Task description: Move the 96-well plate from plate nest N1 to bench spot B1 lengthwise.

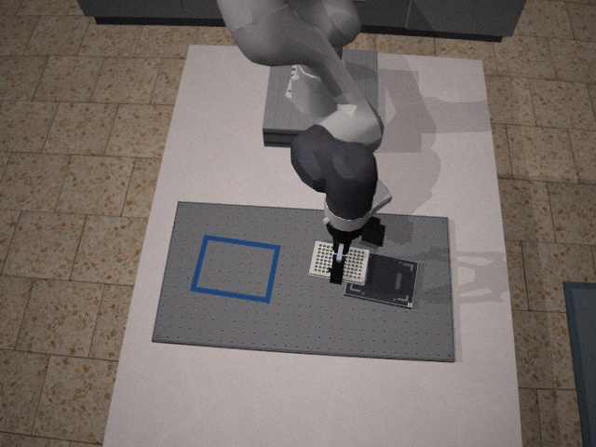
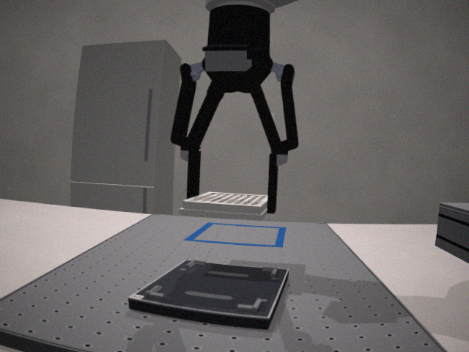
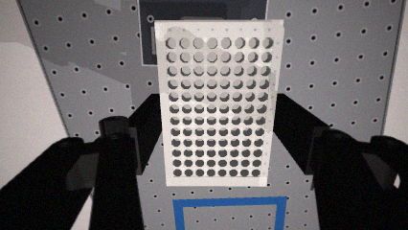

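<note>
Now: the black plate nest 11 cm to the left of my hand and 9 cm below it. Also, from my hand: white 96-well plate: 2 cm below.
</note>
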